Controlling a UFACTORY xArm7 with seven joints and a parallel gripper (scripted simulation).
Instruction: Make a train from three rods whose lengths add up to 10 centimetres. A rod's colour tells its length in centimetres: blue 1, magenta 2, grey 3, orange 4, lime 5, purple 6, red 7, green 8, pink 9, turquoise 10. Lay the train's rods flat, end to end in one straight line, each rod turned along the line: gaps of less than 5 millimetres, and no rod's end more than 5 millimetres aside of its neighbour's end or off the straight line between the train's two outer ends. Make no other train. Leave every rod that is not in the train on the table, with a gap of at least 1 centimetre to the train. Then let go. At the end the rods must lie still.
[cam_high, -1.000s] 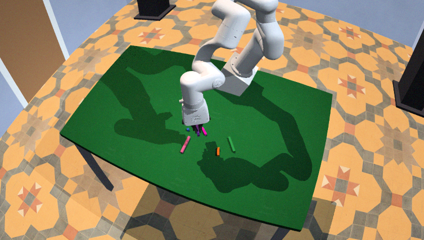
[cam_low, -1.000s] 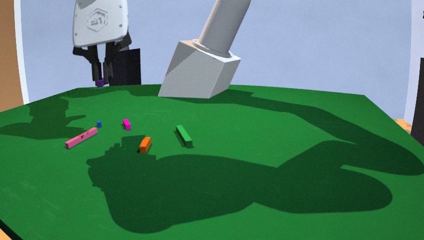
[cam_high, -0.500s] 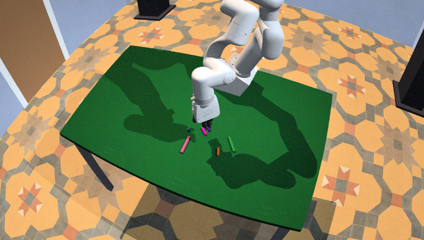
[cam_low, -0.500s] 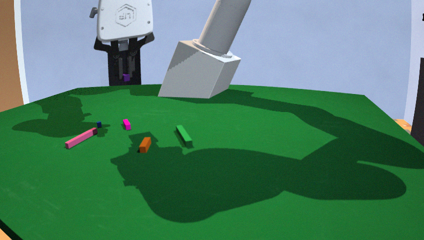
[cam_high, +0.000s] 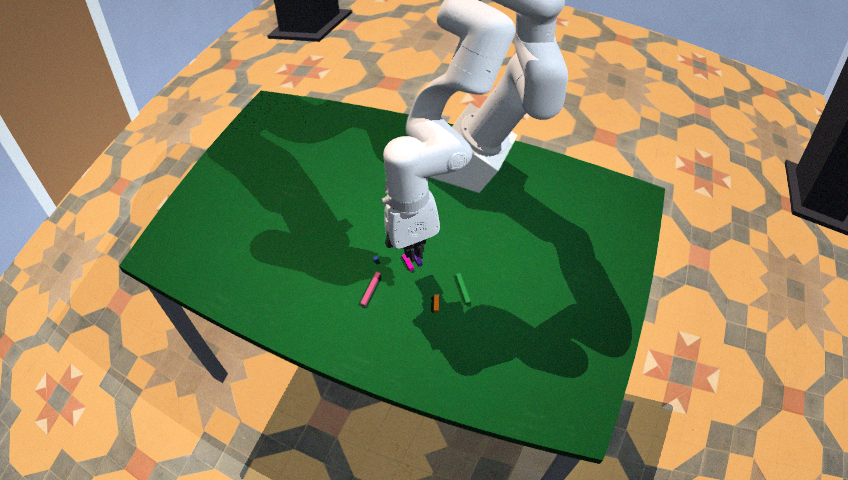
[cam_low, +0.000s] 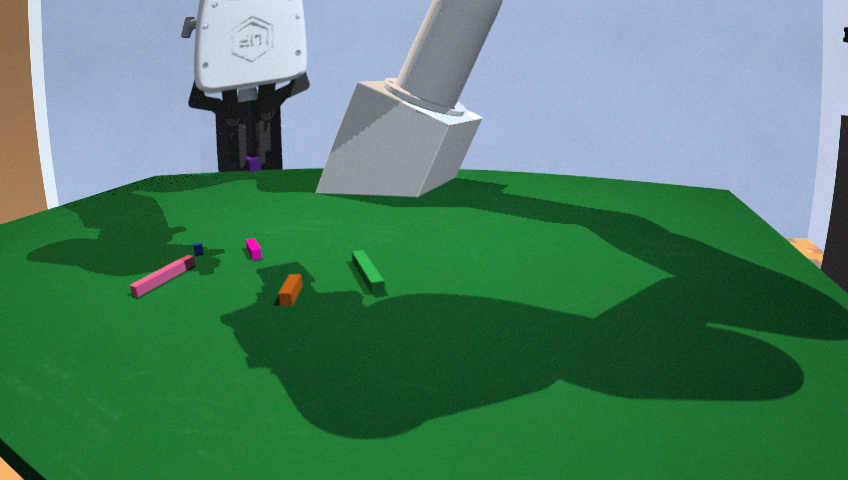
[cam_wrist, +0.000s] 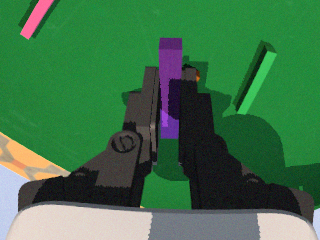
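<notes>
Right now my hand is 50 mm past the magenta rod, 50 mm to the left of it and 110 mm above it. The rest, counted from my hand: purple rod: 20 mm below; then green rod: 10 mm behind, 100 mm to the left, 110 mm below; then orange rod: 40 mm ahead, 60 mm to the left, 110 mm below.
</notes>
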